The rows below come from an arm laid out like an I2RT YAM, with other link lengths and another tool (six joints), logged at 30 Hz.
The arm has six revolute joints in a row. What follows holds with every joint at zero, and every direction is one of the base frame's.
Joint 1 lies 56.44 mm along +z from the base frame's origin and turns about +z.
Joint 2 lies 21 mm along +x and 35.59 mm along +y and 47.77 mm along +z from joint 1 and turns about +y.
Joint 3 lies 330 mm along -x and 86 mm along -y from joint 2 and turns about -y.
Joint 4 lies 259.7 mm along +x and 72.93 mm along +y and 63.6 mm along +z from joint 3 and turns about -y.
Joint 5 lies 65.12 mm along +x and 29.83 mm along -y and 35.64 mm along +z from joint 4 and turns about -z.
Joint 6 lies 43.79 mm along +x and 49.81 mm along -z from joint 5 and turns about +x.
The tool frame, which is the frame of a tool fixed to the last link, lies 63 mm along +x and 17 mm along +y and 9 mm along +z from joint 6; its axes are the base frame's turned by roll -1.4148, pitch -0.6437 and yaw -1.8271 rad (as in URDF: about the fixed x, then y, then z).
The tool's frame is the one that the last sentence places.
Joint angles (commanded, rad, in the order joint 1, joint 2, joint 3, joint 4, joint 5, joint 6), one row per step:
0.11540 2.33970 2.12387 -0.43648 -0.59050 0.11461
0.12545 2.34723 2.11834 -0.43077 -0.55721 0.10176
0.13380 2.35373 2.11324 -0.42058 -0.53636 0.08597
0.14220 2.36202 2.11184 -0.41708 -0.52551 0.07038
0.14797 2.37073 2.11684 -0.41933 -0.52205 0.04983
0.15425 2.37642 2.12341 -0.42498 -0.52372 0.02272
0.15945 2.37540 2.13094 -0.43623 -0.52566 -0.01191
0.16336 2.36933 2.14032 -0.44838 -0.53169 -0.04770
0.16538 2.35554 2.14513 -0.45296 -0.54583 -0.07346
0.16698 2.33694 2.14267 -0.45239 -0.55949 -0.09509
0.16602 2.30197 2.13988 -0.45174 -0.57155 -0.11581
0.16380 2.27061 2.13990 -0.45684 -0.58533 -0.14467
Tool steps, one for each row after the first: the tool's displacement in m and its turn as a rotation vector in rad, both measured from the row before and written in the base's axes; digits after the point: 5 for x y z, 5 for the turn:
0.00175 0.00401 -0.00763 -0.02869 -0.00310 -0.00975
0.00131 0.00392 -0.00580 -0.02237 -0.00977 0.00016
0.00054 0.00470 -0.00584 -0.01688 -0.00406 0.00814
0.00045 0.00367 -0.00407 -0.01530 -0.00660 0.01411
-0.00067 0.00433 -0.00186 -0.01577 -0.01127 0.02227
-0.00196 0.00350 0.00195 -0.01954 -0.01792 0.02554
-0.00265 0.00287 0.00582 -0.01657 -0.02433 0.02801
-0.00359 0.00207 0.01010 -0.00397 -0.02827 0.02684
-0.00446 0.00155 0.01083 -0.00155 -0.02872 0.02365
-0.00689 -0.00066 0.02043 0.00035 -0.04449 0.01909
-0.00724 -0.00132 0.01837 -0.00508 -0.04348 0.02281

